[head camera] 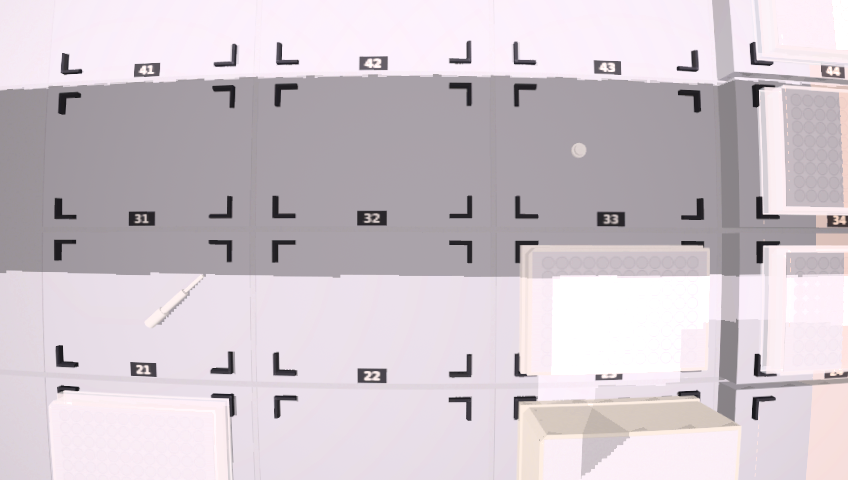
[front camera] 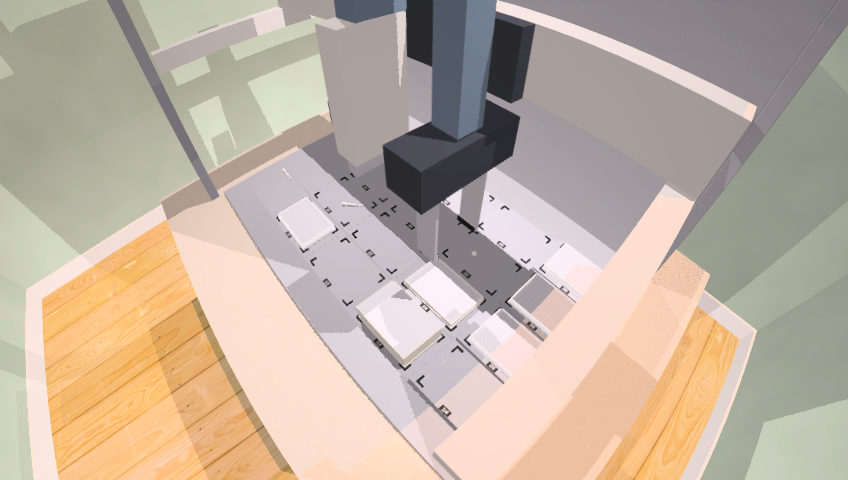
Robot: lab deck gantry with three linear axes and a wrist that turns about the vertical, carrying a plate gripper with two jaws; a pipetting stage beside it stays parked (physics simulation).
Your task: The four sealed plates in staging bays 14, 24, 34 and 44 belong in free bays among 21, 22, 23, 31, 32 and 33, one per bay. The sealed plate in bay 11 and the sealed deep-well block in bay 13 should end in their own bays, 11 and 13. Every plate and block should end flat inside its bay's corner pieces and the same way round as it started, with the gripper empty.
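My gripper is open and empty, its jaws apart above the deck behind bay 23; it does not show in the head view. One sealed plate lies flat in bay 23, covering parts of its corner pieces. Sealed plates stand in bay 24, bay 34 and bay 44, partly hidden by the side wall or cut off. The sealed deep-well block is in bay 13. The sealed plate is in bay 11.
A small pale stick lies in bay 21, and a small round cap in bay 33. Another stick lies beyond bay 11. The pale pipetting stage hangs left of the gripper. A wall borders the staging bays.
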